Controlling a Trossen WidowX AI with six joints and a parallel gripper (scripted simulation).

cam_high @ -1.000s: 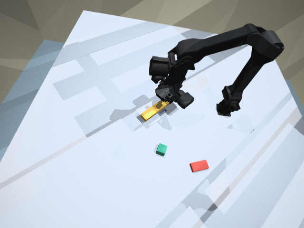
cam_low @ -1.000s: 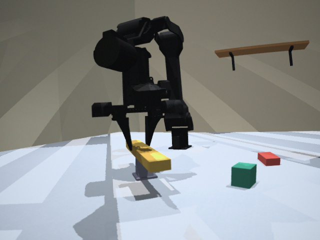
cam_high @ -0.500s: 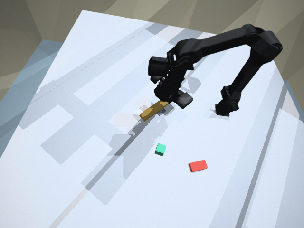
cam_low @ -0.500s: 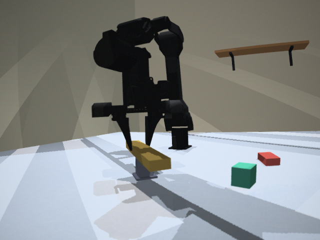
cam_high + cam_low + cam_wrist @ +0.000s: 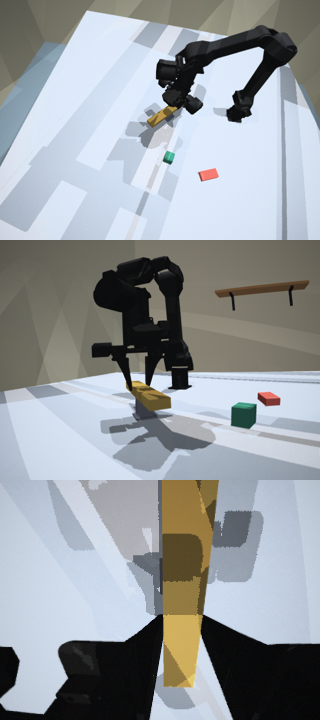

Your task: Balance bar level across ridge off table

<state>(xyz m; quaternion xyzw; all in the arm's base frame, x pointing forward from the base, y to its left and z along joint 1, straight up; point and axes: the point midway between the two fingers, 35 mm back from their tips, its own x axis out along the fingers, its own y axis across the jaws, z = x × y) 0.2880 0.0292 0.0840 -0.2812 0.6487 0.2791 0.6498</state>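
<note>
Right now my gripper tip is 2 cm short of the yellow bar and 2 cm to the right of it. Round my gripper tip: flat red block: 14 cm behind, 26 cm to the left, 4 cm below; green cube: 1 cm ahead, 21 cm to the left, 3 cm below.
</note>
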